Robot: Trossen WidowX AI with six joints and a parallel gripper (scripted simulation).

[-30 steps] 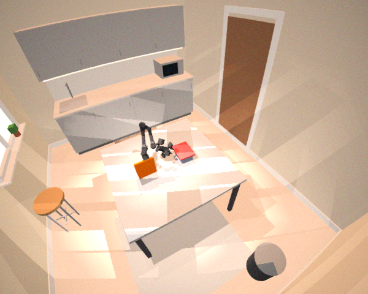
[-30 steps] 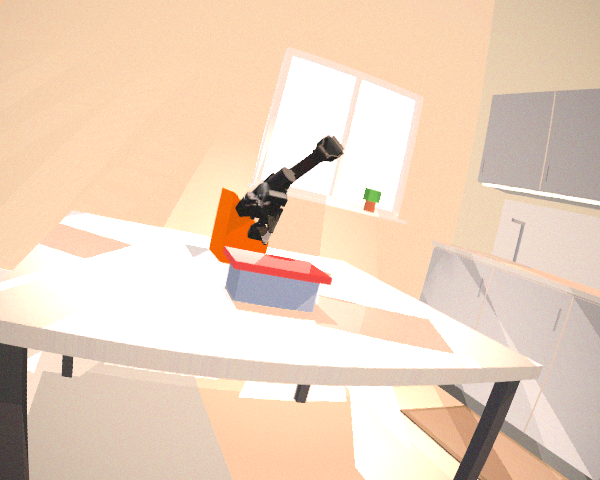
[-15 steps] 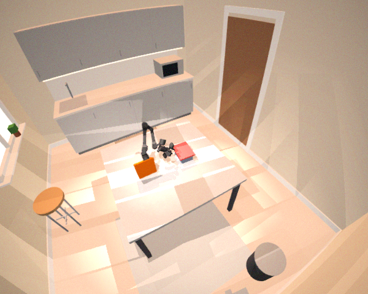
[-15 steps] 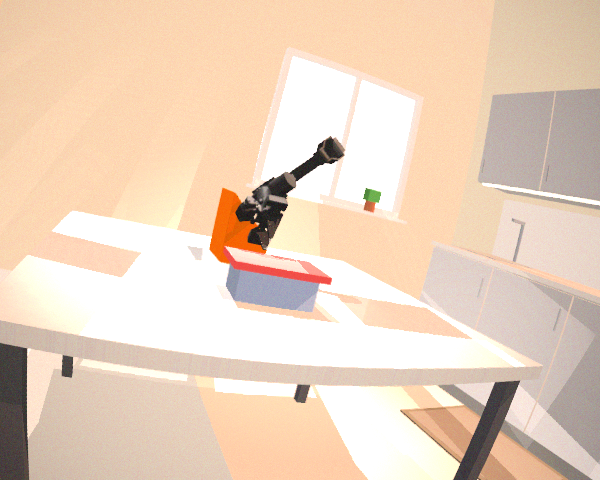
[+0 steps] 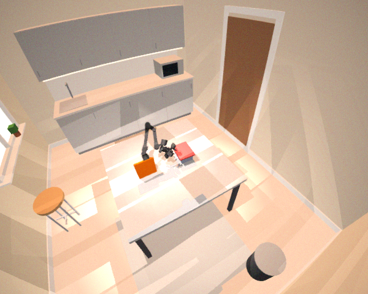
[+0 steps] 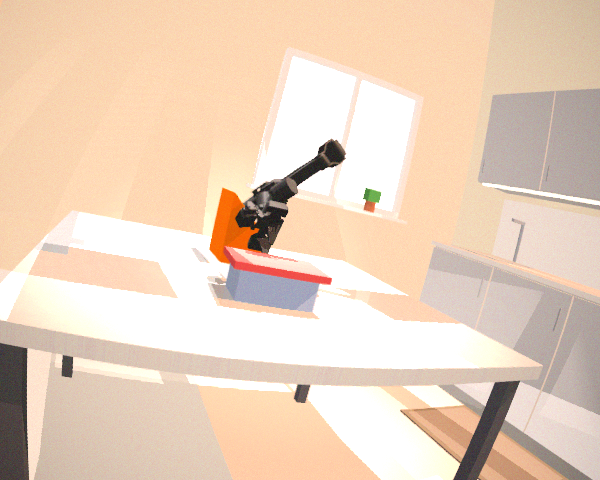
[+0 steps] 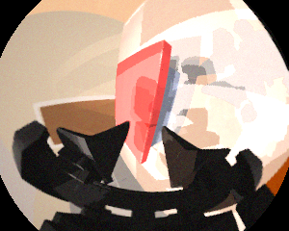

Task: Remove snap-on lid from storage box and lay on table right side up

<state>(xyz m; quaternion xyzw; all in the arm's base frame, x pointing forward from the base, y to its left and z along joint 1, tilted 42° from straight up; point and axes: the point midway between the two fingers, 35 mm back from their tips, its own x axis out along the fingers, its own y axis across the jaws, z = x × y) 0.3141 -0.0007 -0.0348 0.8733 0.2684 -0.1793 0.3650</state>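
Now: the lid 9 cm ahead of my gripper tip, 1 cm to the right of it and 2 cm below it. From my gripper tip the other things lie so: storage box 9 cm ahead, 1 cm to the right, 6 cm below.
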